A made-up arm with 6 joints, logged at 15 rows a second.
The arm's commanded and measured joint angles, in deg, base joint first. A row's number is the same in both.
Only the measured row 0 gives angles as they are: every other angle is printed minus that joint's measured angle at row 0.
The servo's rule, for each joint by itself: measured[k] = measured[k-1] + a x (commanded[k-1-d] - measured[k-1]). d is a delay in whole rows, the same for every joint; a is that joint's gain. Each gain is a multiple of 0.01, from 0.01 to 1. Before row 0 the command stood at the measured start. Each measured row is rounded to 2 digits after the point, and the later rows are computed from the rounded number. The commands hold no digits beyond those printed.
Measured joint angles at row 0: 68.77 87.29 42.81 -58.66 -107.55 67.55
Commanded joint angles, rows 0 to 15: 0.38 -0.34 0.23 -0.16 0.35 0.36; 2.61 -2.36 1.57 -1.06 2.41 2.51; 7.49 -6.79 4.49 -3.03 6.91 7.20; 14.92 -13.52 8.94 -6.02 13.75 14.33; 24.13 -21.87 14.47 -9.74 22.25 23.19; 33.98 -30.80 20.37 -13.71 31.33 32.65; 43.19 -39.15 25.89 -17.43 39.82 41.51; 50.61 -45.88 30.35 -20.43 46.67 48.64; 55.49 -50.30 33.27 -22.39 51.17 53.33; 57.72 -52.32 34.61 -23.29 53.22 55.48; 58.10 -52.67 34.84 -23.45 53.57 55.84; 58.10 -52.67 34.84 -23.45 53.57 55.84; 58.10 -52.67 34.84 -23.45 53.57 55.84; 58.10 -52.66 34.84 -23.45 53.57 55.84; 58.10 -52.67 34.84 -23.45 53.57 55.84; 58.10 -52.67 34.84 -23.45 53.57 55.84
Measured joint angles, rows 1 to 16: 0.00 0.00 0.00 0.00 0.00 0.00; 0.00 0.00 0.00 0.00 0.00 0.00; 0.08 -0.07 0.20 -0.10 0.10 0.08; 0.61 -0.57 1.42 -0.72 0.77 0.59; 2.05 -1.94 4.15 -2.22 2.55 1.98; 4.75 -4.49 8.41 -4.69 5.80 4.57; 8.82 -8.31 13.80 -7.97 10.57 8.48; 14.10 -13.26 19.65 -11.70 16.59 13.56; 20.21 -18.96 25.20 -15.42 23.33 19.43; 26.59 -24.88 29.78 -18.68 30.10 25.56; 32.66 -30.47 32.89 -21.09 36.21 31.39; 37.92 -35.28 34.42 -22.52 41.14 36.45; 42.16 -39.11 34.79 -23.12 44.74 40.52; 45.51 -42.09 34.83 -23.33 47.30 43.74; 48.15 -44.42 34.84 -23.41 49.12 46.28; 50.24 -46.23 34.84 -23.44 50.41 48.29
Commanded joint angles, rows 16 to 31: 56.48 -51.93 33.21 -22.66 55.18 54.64; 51.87 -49.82 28.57 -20.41 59.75 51.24; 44.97 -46.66 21.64 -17.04 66.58 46.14; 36.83 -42.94 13.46 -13.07 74.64 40.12; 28.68 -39.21 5.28 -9.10 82.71 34.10; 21.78 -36.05 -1.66 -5.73 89.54 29.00; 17.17 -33.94 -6.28 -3.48 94.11 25.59; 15.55 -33.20 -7.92 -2.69 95.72 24.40; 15.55 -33.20 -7.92 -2.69 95.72 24.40; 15.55 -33.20 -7.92 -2.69 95.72 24.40; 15.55 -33.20 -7.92 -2.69 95.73 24.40; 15.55 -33.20 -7.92 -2.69 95.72 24.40; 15.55 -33.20 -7.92 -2.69 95.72 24.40; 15.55 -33.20 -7.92 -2.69 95.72 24.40; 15.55 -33.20 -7.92 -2.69 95.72 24.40; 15.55 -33.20 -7.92 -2.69 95.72 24.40
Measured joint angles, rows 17 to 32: 51.89 -47.65 34.84 -23.45 51.33 49.88; 53.19 -48.75 34.84 -23.45 51.98 51.13; 53.88 -49.45 33.39 -22.94 52.91 51.87; 53.46 -49.53 29.10 -21.30 54.89 51.74; 51.68 -48.90 22.46 -18.53 58.28 50.56; 48.56 -47.59 14.45 -14.98 63.02 48.37; 44.39 -45.75 6.29 -11.16 68.73 45.37; 39.64 -43.62 -0.79 -7.63 74.76 41.93; 34.92 -41.49 -5.68 -4.93 80.37 38.50; 30.85 -39.67 -7.67 -3.47 84.82 35.54; 27.64 -38.25 -7.89 -2.96 87.98 33.20; 25.10 -37.14 -7.92 -2.78 90.22 31.35; 23.09 -36.27 -7.92 -2.72 91.82 29.89; 21.51 -35.59 -7.92 -2.70 92.95 28.74; 20.26 -35.06 -7.92 -2.69 93.75 27.83; 19.27 -34.65 -7.92 -2.69 94.32 27.11
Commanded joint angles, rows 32 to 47: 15.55 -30.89 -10.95 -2.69 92.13 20.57; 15.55 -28.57 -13.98 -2.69 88.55 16.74; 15.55 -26.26 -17.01 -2.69 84.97 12.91; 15.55 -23.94 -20.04 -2.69 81.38 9.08; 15.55 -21.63 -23.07 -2.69 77.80 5.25; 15.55 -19.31 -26.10 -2.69 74.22 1.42; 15.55 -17.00 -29.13 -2.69 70.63 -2.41; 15.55 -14.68 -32.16 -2.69 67.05 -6.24; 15.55 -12.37 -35.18 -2.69 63.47 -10.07; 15.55 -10.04 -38.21 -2.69 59.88 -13.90; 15.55 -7.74 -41.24 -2.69 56.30 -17.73; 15.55 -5.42 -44.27 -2.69 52.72 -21.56; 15.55 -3.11 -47.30 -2.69 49.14 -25.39; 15.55 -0.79 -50.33 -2.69 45.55 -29.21; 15.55 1.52 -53.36 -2.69 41.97 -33.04; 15.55 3.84 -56.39 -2.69 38.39 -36.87
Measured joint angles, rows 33 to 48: 18.49 -34.33 -7.92 -2.69 94.73 26.54; 17.87 -34.08 -7.92 -2.69 95.02 26.09; 17.38 -33.38 -10.62 -2.69 94.18 24.93; 17.00 -32.32 -13.61 -2.69 92.55 23.21; 16.70 -30.99 -16.64 -2.69 90.35 21.05; 16.46 -29.44 -19.67 -2.69 87.75 18.54; 16.27 -27.72 -22.70 -2.69 84.86 15.75; 16.12 -25.87 -25.73 -2.69 81.77 12.74; 16.00 -23.92 -28.76 -2.69 78.54 9.56; 15.91 -21.89 -31.79 -2.69 75.21 6.24; 15.83 -19.80 -34.81 -2.69 71.81 2.81; 15.77 -17.65 -37.84 -2.69 68.35 -0.70; 15.72 -15.47 -40.87 -2.69 64.86 -4.28; 15.68 -13.26 -43.90 -2.69 61.34 -7.91; 15.65 -11.03 -46.93 -2.69 57.80 -11.58; 15.63 -8.78 -49.96 -2.69 54.25 -15.28
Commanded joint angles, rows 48 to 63: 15.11 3.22 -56.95 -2.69 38.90 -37.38; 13.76 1.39 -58.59 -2.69 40.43 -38.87; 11.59 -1.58 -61.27 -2.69 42.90 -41.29; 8.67 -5.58 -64.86 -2.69 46.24 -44.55; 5.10 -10.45 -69.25 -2.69 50.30 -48.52; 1.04 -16.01 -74.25 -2.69 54.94 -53.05; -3.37 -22.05 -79.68 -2.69 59.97 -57.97; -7.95 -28.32 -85.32 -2.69 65.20 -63.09; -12.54 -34.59 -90.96 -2.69 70.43 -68.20; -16.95 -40.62 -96.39 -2.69 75.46 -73.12; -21.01 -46.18 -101.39 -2.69 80.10 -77.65; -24.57 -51.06 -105.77 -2.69 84.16 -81.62; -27.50 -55.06 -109.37 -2.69 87.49 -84.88; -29.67 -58.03 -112.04 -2.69 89.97 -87.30; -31.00 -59.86 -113.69 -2.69 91.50 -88.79; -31.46 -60.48 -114.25 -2.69 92.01 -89.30
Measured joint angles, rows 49 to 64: 15.61 -6.51 -52.99 -2.69 50.69 -19.01; 15.60 -4.23 -56.02 -2.69 47.12 -22.76; 15.50 -2.59 -56.85 -2.69 44.74 -25.83; 15.13 -1.71 -58.40 -2.69 43.49 -28.57; 14.39 -1.68 -60.95 -2.69 43.32 -31.24; 13.19 -2.54 -64.43 -2.69 44.17 -34.04; 11.49 -4.28 -68.72 -2.69 45.95 -37.08; 9.30 -6.86 -73.64 -2.69 48.56 -40.43; 6.64 -10.20 -79.02 -2.69 51.87 -44.11; 3.58 -14.19 -84.63 -2.69 55.74 -48.10; 0.19 -18.68 -90.26 -2.69 60.00 -52.32; -3.41 -23.51 -95.72 -2.69 64.48 -56.69; -7.11 -28.50 -100.77 -2.69 69.01 -61.09; -10.78 -33.46 -105.22 -2.69 73.40 -65.40; -14.29 -38.21 -108.91 -2.69 77.49 -69.49; -17.52 -42.57 -111.70 -2.69 81.11 -73.23
